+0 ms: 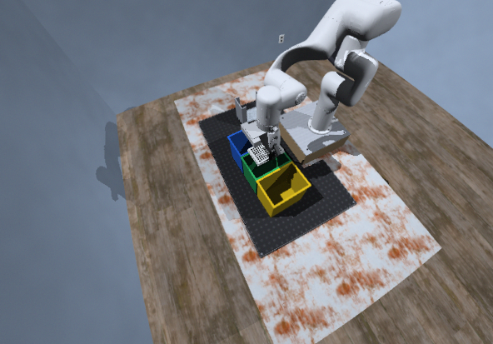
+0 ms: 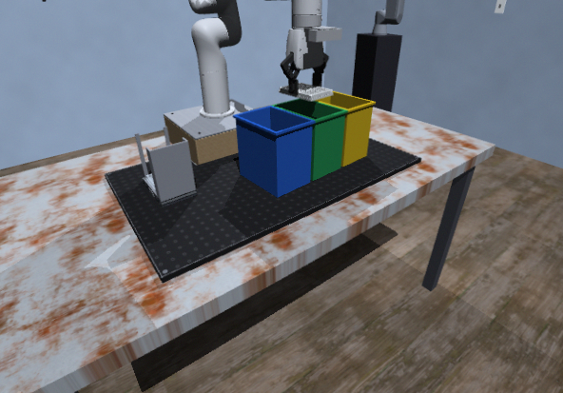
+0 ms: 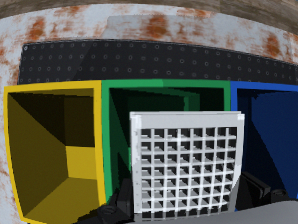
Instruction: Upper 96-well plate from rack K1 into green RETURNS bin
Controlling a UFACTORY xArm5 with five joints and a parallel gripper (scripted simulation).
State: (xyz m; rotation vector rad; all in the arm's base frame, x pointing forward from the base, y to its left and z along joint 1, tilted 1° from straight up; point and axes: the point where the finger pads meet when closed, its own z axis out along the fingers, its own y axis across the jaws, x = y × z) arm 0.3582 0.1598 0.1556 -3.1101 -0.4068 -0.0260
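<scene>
My gripper is now 10 mm to the right of the green bin and 150 mm above it. Round my hand: blue bin (30 mm ahead, 110 mm to the right, 150 mm below); then white 96-well plate (10 mm below); then yellow bin (30 mm behind, 140 mm to the left, 150 mm below).
</scene>
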